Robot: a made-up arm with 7 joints.
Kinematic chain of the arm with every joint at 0, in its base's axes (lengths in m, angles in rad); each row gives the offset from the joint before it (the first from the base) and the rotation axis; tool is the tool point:
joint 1: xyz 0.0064 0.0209 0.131 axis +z
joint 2: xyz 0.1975 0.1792 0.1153 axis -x
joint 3: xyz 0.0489 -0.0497 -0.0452 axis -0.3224 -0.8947 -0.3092
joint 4: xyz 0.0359 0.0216 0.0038 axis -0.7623 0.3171 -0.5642
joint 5: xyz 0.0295 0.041 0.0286 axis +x
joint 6: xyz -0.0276 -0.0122 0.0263 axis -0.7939 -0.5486 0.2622
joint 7: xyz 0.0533 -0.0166 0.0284 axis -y
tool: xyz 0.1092 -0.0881 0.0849
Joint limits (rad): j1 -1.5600..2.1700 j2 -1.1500..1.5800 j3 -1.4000..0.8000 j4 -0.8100..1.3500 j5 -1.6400..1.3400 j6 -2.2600..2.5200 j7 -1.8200..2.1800
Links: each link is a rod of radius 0.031 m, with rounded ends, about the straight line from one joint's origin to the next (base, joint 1, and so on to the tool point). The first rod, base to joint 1, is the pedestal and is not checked.
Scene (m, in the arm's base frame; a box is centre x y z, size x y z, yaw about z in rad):
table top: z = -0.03
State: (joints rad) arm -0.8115 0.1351 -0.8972 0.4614 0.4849 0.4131 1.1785
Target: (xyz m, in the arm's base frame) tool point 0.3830 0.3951 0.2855
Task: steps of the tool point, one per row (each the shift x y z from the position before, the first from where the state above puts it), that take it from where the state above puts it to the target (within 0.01 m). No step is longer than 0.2 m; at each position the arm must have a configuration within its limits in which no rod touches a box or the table.
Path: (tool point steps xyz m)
1: 0.0829 0.1364 0.0106
2: 0.0319 0.1638 -0.0043
3: -0.0280 0.1680 -0.0191
4: -0.0857 0.1471 -0.0321

